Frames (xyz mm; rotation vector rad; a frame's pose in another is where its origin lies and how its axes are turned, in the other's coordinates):
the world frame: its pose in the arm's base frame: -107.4 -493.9 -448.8 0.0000 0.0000 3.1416
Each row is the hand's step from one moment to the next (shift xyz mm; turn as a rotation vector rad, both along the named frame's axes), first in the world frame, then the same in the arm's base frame.
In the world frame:
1: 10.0 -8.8 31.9 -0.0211 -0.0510 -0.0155
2: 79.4 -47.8 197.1 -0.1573 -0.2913 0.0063
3: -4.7 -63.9 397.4 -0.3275 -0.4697 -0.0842
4: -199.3 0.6 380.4 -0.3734 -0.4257 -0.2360
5: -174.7 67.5 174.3 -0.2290 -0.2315 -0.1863
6: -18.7 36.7 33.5 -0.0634 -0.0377 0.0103
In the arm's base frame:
1: -10.0 8.8 31.9 0.0211 0.0510 -0.0155
2: -79.4 47.8 197.1 0.1573 0.2913 0.0063
3: 4.7 63.9 397.4 0.3275 0.4697 -0.0842
4: 199.3 -0.6 380.4 0.3734 0.4257 -0.2360
5: 174.7 -67.5 174.3 0.2290 0.2315 -0.1863
6: 18.7 -36.7 33.5 0.0634 0.0377 0.0103

